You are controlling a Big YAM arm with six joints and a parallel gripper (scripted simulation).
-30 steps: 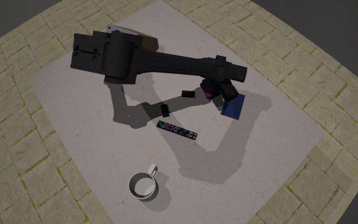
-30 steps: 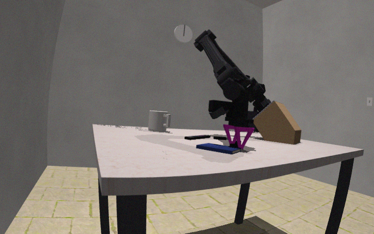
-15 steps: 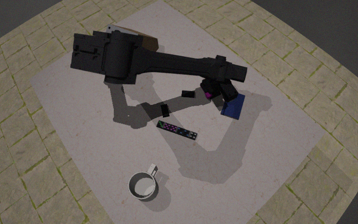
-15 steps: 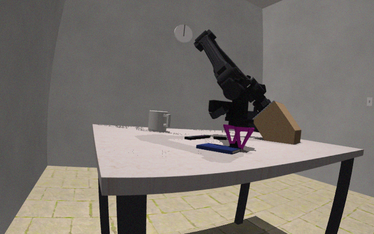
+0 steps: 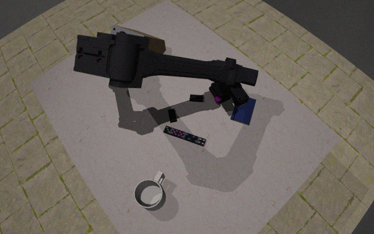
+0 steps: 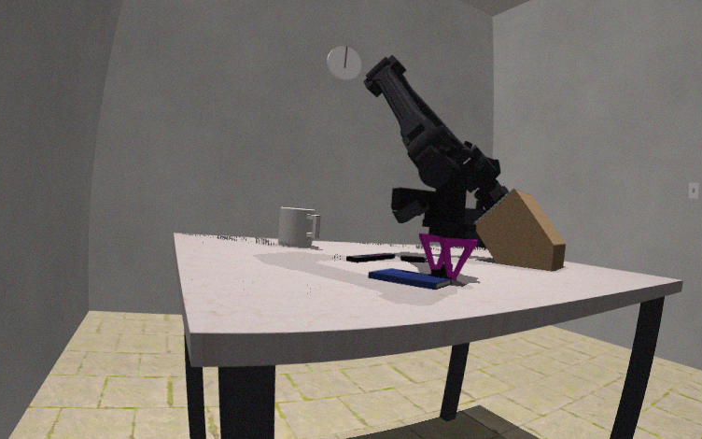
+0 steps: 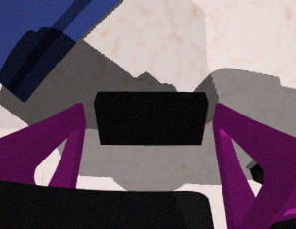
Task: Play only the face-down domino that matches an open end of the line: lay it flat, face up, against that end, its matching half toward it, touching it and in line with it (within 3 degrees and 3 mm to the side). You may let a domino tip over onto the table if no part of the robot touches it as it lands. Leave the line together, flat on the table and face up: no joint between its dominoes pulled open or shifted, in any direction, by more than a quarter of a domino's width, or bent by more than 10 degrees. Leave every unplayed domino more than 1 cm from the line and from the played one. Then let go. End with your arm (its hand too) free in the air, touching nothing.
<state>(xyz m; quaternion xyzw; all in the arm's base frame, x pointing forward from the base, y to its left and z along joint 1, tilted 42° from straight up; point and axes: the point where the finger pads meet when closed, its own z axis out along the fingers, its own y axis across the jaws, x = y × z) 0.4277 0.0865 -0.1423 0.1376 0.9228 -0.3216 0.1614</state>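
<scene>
My hand is right at the domino. From my hand the other things lie so: blue book (9 cm ahead, 1 cm to the left); then mug (47 cm to the right, 6 cm ahead, 3 cm above).
</scene>
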